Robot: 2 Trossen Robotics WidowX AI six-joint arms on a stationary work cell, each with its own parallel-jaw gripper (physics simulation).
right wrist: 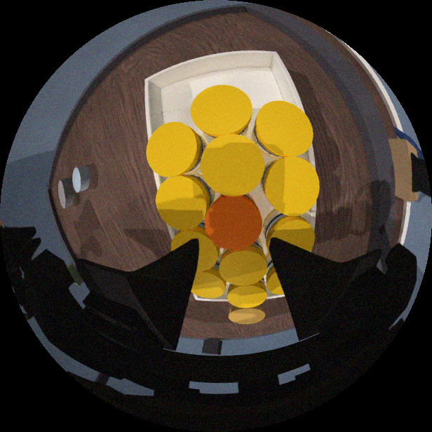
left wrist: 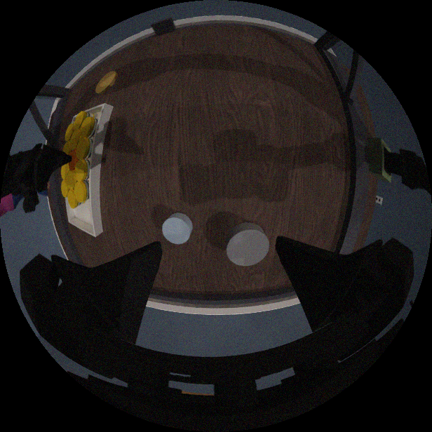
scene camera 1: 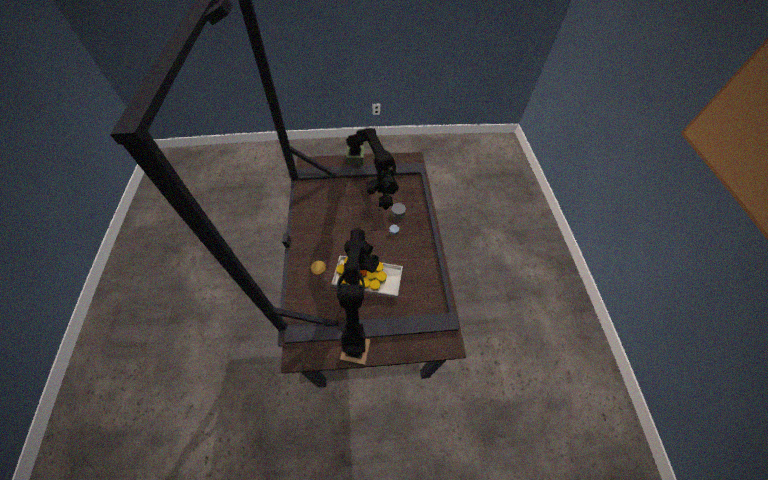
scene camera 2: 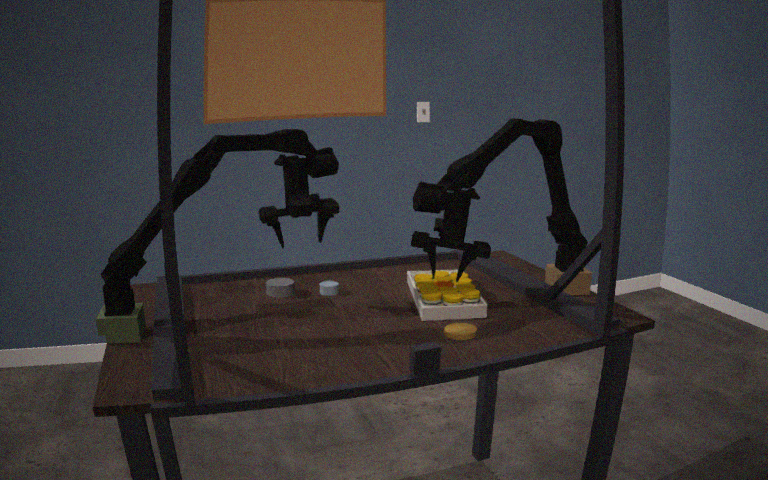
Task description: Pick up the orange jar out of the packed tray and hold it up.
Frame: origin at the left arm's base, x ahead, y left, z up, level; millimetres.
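Seen in the pictures: left gripper, fingertip midpoint: [scene camera 2: 301,245]; right gripper, fingertip midpoint: [scene camera 2: 445,279]; left arm's base, origin of the base link: [scene camera 1: 355,151] [scene camera 2: 119,310]; right arm's base, origin of the base link: [scene camera 1: 355,349].
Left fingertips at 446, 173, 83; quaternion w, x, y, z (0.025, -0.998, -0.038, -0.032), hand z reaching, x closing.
Note:
Pixels of each thing's top centre, then the offset from my left fingertips to it, as dx, dy, dz.
- orange jar, middle of its top: [scene camera 2: 443,283] [scene camera 1: 361,271] +326, -101, -92
- white tray, middle of its top: [scene camera 2: 444,286] [scene camera 1: 367,274] +336, -74, -108
- tan-yellow disc, middle of its top: [scene camera 2: 460,328] [scene camera 1: 318,267] +292, -307, -128
- pale blue cylinder, middle of its top: [scene camera 2: 328,283] [scene camera 1: 394,228] +72, +51, -116
The orange jar [scene camera 1: 363,273] [scene camera 2: 444,284] [left wrist: 74,159] [right wrist: 233,222] stands among yellow-lidded jars in the white tray [scene camera 2: 453,311] [right wrist: 220,62]. Its round lid shows in the right wrist view, with yellow lids around it. My right gripper [scene camera 2: 446,279] [right wrist: 235,244] is partly open and empty, pointing down over the packed jars. Its fingertips are on either side of the orange lid in scene camera 2; their exact height against it is hard to tell. My left gripper [scene camera 2: 301,244] [left wrist: 219,245] is wide open and empty, high above the table, away from the tray.
Yellow jars [right wrist: 232,165] [scene camera 2: 452,297] crowd the orange one; one end of the tray is bare. A tan-yellow disc [scene camera 1: 318,267] [scene camera 2: 460,331] lies beside the tray. A pale blue cylinder [scene camera 2: 329,288] [left wrist: 177,228] and a grey one [scene camera 2: 280,287] [left wrist: 248,244] stand below the left gripper.

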